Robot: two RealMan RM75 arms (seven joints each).
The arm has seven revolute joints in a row. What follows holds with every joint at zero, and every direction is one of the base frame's. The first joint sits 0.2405 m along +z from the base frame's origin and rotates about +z. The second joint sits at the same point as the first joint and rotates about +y. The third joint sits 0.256 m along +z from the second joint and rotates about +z. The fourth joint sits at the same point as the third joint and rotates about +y. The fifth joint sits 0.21 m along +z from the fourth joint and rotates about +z. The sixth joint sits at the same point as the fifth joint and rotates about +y. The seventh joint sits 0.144 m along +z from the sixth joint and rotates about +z. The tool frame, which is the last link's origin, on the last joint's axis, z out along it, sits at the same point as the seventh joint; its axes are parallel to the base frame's.
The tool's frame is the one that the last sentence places.
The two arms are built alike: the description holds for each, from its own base.
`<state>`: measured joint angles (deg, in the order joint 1, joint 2, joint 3, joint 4, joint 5, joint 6, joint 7); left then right.
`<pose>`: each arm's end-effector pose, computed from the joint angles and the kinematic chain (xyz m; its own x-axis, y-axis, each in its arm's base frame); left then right.
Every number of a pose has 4 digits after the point.
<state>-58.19 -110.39 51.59 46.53 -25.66 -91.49 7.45 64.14 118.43 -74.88 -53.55 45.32 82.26 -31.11</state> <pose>-0.1679 0.4340 0.0585 0.1703 0.9794 0.1088 0.9109 -0.1144 -0.3965 0.0355 0.4104 -0.0422 0.8403 -0.5346 0.0894 -0.5084 -0.8346 -0.2121</pose>
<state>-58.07 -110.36 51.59 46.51 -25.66 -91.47 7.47 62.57 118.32 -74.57 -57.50 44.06 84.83 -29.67</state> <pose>-0.1689 0.4337 0.0587 0.1685 0.9796 0.1091 0.9110 -0.1125 -0.3968 0.0373 0.4071 -0.0326 0.8366 -0.5395 0.0946 -0.5096 -0.8300 -0.2270</pose>
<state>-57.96 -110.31 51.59 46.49 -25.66 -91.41 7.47 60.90 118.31 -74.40 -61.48 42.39 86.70 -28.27</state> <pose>-0.1699 0.4336 0.0590 0.1668 0.9798 0.1105 0.9110 -0.1103 -0.3974 0.0399 0.4047 -0.0234 0.8338 -0.5439 0.0948 -0.5079 -0.8230 -0.2546</pose>
